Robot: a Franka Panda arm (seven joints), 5 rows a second.
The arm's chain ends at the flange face. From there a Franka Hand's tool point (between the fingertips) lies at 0.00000 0.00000 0.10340 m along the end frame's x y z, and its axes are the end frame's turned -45 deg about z.
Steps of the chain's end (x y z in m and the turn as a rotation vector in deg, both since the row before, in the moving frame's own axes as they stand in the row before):
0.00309 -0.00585 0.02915 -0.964 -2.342 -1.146
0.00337 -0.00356 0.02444 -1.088 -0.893 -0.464
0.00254 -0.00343 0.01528 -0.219 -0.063 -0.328
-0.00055 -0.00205 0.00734 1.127 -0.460 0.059
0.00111 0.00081 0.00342 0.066 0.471 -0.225
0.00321 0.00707 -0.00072 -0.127 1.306 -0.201
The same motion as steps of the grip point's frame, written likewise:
0.00209 -0.00367 0.02905 0.974 -2.338 -1.146
0.00237 0.00012 0.02441 -0.138 -1.401 -0.464
0.00386 -0.00043 0.01528 -0.110 -0.199 -0.328
0.00191 -0.00386 0.00732 1.122 0.472 0.059
0.00090 0.00187 0.00342 -0.286 0.380 -0.225
-0.00122 0.00909 -0.00075 -1.013 0.834 -0.201

